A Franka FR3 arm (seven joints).
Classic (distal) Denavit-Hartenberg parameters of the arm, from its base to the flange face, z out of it. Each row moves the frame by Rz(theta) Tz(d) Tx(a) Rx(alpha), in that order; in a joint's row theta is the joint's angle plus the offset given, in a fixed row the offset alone. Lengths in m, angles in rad.
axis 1: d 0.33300; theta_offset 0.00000; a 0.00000; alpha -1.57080
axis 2: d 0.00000; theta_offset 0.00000; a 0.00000; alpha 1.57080
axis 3: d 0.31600; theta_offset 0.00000; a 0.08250; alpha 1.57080
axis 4: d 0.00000; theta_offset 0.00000; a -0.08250; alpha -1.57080
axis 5: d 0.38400; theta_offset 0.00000; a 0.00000; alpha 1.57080
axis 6: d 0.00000; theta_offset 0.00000; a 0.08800; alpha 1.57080
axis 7: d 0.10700; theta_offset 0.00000; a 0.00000; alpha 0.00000
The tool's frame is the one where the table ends.
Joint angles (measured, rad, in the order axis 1, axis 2, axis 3, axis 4, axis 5, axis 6, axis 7), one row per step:
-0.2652, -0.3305, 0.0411, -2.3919, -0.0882, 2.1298, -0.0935
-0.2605, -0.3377, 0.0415, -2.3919, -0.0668, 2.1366, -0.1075
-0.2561, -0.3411, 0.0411, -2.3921, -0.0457, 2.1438, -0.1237
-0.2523, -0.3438, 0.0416, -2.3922, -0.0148, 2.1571, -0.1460
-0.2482, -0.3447, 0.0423, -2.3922, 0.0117, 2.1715, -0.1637
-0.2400, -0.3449, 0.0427, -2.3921, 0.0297, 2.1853, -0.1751
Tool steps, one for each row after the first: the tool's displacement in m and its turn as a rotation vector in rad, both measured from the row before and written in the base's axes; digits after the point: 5 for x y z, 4 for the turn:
0.00055, 0.00329, 0.00379, 0.0144, -0.0166, 0.0095
0.00083, 0.00265, 0.00207, 0.0150, -0.0131, 0.0108
0.00161, 0.00302, 0.00241, 0.0213, -0.0202, 0.0127
0.00191, 0.00291, 0.00182, 0.0176, -0.0193, 0.0104
0.00218, 0.00419, 0.00153, 0.0110, -0.0168, 0.0116

